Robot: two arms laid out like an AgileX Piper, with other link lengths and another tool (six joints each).
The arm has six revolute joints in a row. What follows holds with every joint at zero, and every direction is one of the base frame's.
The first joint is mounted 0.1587 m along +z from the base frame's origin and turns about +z.
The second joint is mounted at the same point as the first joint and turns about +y.
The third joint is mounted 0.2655 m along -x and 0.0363 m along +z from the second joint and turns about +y.
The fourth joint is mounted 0.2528 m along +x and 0.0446 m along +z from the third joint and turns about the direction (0.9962, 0, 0.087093).
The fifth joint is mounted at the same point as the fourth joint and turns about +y.
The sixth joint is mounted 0.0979 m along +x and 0.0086 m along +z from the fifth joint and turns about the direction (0.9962, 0, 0.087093).
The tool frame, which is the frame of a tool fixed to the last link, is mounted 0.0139 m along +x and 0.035 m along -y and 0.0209 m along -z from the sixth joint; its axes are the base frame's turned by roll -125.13, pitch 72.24 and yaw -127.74 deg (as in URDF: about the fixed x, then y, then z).
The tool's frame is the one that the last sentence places.
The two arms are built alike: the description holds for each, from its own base.
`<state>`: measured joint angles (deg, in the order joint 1, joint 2, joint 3, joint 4, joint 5, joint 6); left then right.
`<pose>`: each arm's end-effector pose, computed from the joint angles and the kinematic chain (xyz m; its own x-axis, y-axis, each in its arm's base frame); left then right.
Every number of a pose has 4 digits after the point.
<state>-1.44 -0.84 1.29 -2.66 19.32 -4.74 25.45 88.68 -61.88 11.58 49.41 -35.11</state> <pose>0.0878 -0.0414 0.1890 -0.5019 -0.3403 -0.7952 -0.0574 0.9304 -0.3620 0.2911 0.1120 0.2409 -0.3683 -0.9263 -0.0793 -0.9197 0.3755 -0.1150</pose>
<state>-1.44 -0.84 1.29 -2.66 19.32 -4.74 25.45 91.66 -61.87 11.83 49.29 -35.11</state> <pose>0.0878 -0.0414 0.1890 -0.5019 -0.3403 -0.7952 -0.0574 0.9304 -0.3620 0.2946 0.1141 0.2246 -0.3732 -0.9267 -0.0451 -0.9234 0.3757 -0.0786</pose>
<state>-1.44 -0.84 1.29 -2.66 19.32 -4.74 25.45 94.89 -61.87 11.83 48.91 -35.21</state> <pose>0.0878 -0.0414 0.1890 -0.5019 -0.3403 -0.7952 -0.0574 0.9304 -0.3620 0.2982 0.1157 0.2069 -0.3739 -0.9274 -0.0079 -0.9263 0.3739 -0.0459</pose>
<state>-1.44 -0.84 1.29 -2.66 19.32 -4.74 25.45 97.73 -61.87 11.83 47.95 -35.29</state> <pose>0.0878 -0.0414 0.1890 -0.5019 -0.3403 -0.7952 -0.0574 0.9304 -0.3620 0.3018 0.1171 0.1914 -0.3753 -0.9267 0.0177 -0.9268 0.3748 -0.0251</pose>
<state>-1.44 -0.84 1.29 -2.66 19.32 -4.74 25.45 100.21 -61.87 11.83 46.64 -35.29</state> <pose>0.0878 -0.0414 0.1890 -0.5019 -0.3403 -0.7952 -0.0574 0.9304 -0.3620 0.3052 0.1183 0.1778 -0.3785 -0.9249 0.0348 -0.9256 0.3783 -0.0128</pose>
